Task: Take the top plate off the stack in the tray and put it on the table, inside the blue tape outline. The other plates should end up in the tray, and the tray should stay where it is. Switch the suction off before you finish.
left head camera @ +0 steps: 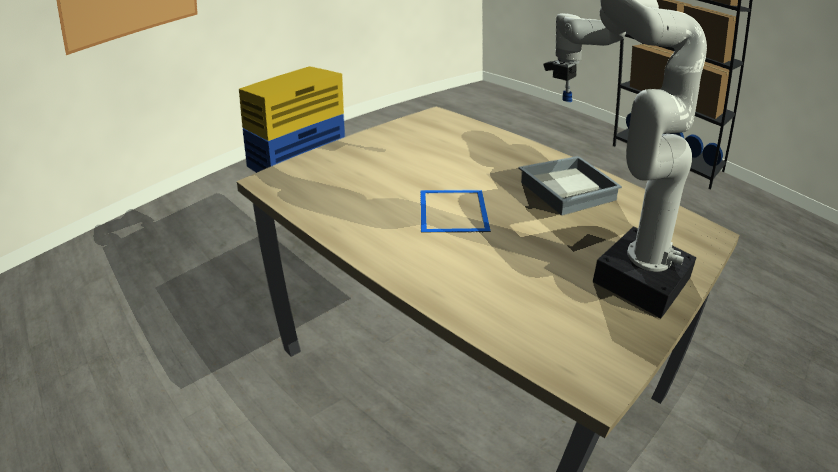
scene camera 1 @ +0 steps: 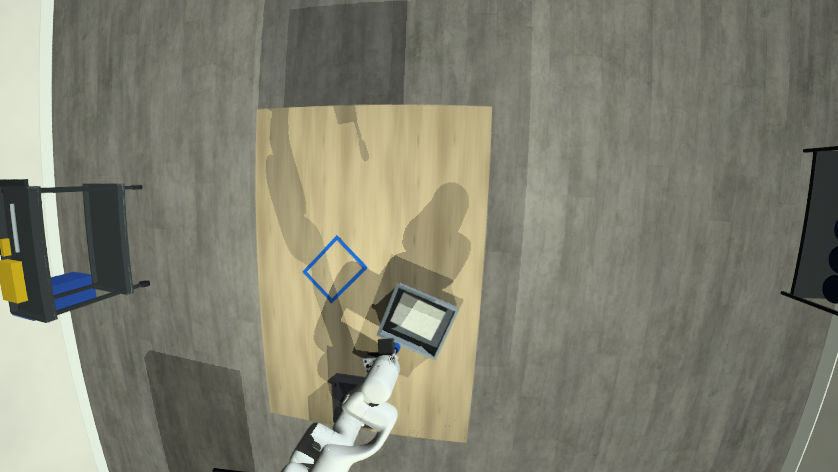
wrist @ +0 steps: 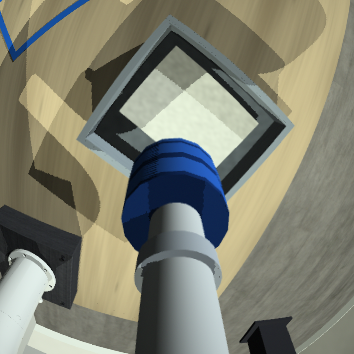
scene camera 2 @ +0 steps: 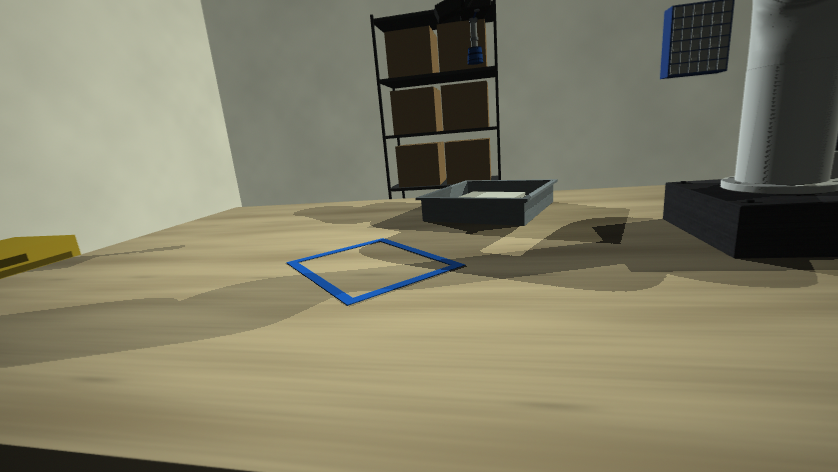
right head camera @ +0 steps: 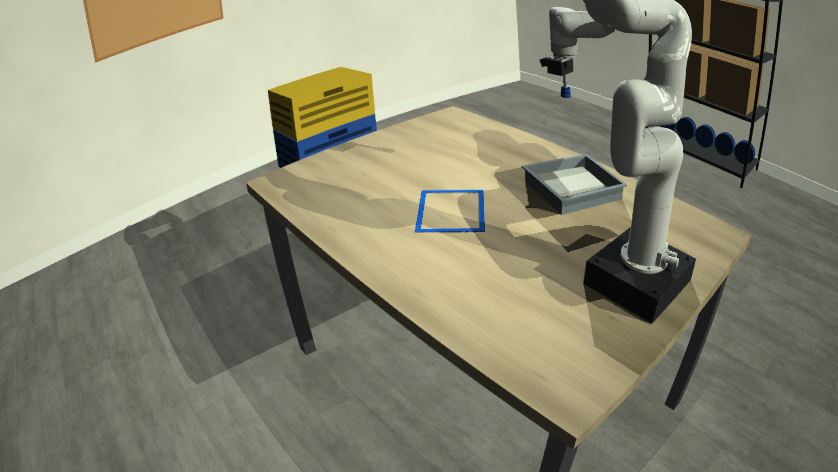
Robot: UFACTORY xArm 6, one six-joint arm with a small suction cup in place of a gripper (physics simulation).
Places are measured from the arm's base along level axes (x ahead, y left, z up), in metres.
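Where they show: hand, tool point: (left head camera: 567, 100) (scene camera 1: 395, 346) (wrist: 173, 180) (scene camera 2: 475, 63) (right head camera: 565, 96); arm's base, link origin: (left head camera: 649, 256) (wrist: 31, 269) (scene camera 2: 778, 186) (right head camera: 644, 257).
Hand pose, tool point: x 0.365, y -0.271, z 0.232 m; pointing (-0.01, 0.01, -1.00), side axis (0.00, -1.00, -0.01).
Things, the pixels of their top centre, and the offset from my tool point. Level surfaces: height alone.
- grey tray, top centre: (wrist: 187, 128) (scene camera 2: 490, 188) (right head camera: 575, 174) (left head camera: 571, 176) (scene camera 1: 416, 323) 0.023 m back, 0.025 m right, 0.245 m down
- top plate, top centre: (wrist: 190, 115) (scene camera 2: 482, 198) (right head camera: 570, 179) (left head camera: 566, 180) (scene camera 1: 417, 316) 0.007 m back, 0.028 m right, 0.267 m down
- table, surface height: 0.295 m down
Pale, square plates lie in the grey tray (left head camera: 592, 203) (right head camera: 595, 200) (scene camera 1: 445, 333) (scene camera 2: 472, 212) (wrist: 109, 152). The top plate (left head camera: 577, 182) (right head camera: 580, 181) (scene camera 1: 419, 319) (scene camera 2: 498, 194) (wrist: 200, 120) lies flat below the rim; the plates under it are hidden. The blue tape outline (left head camera: 454, 231) (right head camera: 449, 231) (scene camera 1: 349, 284) (scene camera 2: 404, 284) (wrist: 15, 54) is flat on the table, apart from the tray, with no plate inside. My gripper, a blue suction cup (left head camera: 567, 96) (right head camera: 565, 92) (scene camera 1: 397, 347) (scene camera 2: 475, 56) (wrist: 175, 190), hangs high above the table and carries nothing. In the wrist view it overlaps the tray's near corner.
The arm's black base (left head camera: 645, 275) (right head camera: 639, 281) (wrist: 42, 255) stands on the table (left head camera: 375, 257) near the tray. Yellow and blue crates (left head camera: 304, 108) (right head camera: 334, 105) stand beyond the table. A shelf rack (scene camera 2: 495, 105) with boxes stands behind. Arm shadows cross the tray and outline.
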